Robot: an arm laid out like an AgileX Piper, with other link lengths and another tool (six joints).
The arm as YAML. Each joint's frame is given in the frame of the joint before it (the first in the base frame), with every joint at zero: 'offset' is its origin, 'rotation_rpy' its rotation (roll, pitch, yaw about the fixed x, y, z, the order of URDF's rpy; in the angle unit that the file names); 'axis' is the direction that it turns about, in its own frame. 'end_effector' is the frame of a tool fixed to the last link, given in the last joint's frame.
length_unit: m
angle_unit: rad
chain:
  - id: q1
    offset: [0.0, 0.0, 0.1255]
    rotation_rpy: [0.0, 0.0, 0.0]
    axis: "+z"
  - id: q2
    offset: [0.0, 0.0, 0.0]
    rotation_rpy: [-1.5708, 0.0, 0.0]
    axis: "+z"
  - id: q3
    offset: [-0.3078, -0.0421, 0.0]
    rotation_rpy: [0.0, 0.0, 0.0]
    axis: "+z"
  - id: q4
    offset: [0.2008, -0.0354, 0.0]
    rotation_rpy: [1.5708, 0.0, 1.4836]
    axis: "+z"
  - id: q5
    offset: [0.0, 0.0, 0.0]
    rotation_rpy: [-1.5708, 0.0, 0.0]
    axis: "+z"
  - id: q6
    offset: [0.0, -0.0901, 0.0]
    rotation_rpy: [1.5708, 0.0, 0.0]
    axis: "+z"
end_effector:
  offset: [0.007, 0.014, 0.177]
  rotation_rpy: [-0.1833, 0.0, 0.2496]
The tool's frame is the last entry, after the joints.
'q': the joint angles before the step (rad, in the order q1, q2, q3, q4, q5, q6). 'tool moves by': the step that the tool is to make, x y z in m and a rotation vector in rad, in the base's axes. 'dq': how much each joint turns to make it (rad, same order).
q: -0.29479, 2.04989, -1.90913, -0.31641, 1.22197, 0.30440
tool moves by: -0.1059, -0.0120, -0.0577, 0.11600, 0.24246, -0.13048
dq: -0.13126, -0.05071, 0.31713, 0.02416, -0.00013, -0.00470
